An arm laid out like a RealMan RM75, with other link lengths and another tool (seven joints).
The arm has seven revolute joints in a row. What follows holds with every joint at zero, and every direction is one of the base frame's.
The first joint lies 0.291 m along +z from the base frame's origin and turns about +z.
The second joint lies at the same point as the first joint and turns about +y.
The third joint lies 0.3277 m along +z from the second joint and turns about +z.
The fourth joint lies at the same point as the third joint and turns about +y.
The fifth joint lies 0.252 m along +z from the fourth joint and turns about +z.
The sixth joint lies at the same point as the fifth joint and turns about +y.
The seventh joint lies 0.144 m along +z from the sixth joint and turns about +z.
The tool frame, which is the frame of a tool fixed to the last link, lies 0.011 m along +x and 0.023 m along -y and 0.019 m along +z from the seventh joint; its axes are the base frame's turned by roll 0, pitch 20.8 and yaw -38.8 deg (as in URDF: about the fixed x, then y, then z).
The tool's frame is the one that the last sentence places.
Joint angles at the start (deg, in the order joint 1, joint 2, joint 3, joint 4, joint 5, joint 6, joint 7):
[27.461 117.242 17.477 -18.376 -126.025 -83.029 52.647]
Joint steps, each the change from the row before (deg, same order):
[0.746 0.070 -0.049 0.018 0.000 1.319 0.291]
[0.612 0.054 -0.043 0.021 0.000 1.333 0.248]
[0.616 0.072 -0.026 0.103 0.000 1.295 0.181]
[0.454 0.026 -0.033 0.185 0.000 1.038 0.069]
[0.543 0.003 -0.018 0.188 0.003 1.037 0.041]
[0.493 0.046 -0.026 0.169 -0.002 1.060 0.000]
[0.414 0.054 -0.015 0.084 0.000 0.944 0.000]
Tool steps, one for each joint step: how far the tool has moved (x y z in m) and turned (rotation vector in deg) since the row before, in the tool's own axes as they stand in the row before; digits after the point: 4 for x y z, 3 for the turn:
[-0.0023 -0.0013 0.0061 -0.036 0.603 0.077]
[-0.0013 -0.0012 0.0051 0.028 0.735 0.092]
[-0.0018 -0.0006 0.0052 0.004 0.646 0.100]
[-0.0013 -0.0003 0.0040 -0.007 0.506 0.060]
[-0.0021 -0.0007 0.0045 0.015 0.432 -0.013]
[-0.0017 -0.0002 0.0042 0.016 0.499 -0.018]
[-0.0013 -0.0003 0.0034 0.057 0.497 -0.031]

